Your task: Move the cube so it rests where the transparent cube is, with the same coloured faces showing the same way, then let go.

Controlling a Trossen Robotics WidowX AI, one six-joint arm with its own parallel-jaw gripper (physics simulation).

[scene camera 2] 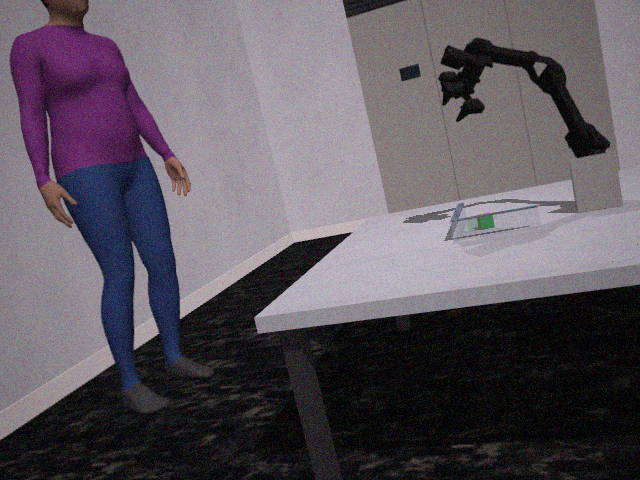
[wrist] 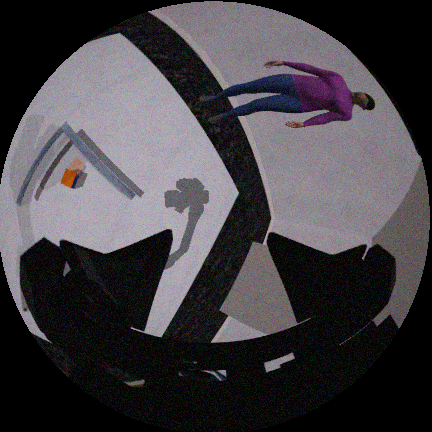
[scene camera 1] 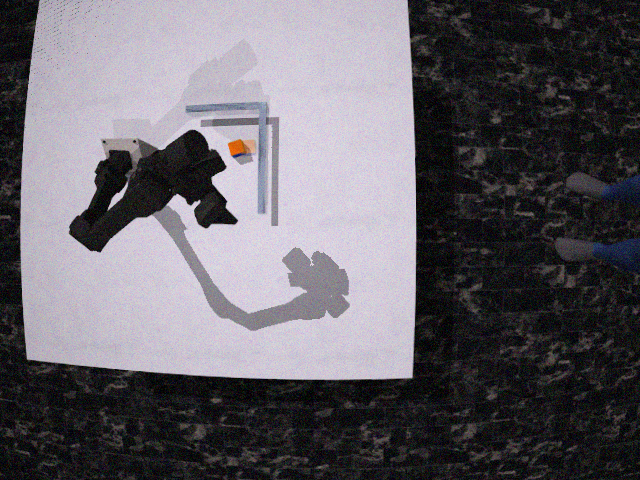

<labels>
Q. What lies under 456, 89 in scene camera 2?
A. My gripper.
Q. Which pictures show my gripper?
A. Scene camera 2, the wrist view and scene camera 1: all of them.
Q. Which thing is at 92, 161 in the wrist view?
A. An L-shaped frame.
</labels>
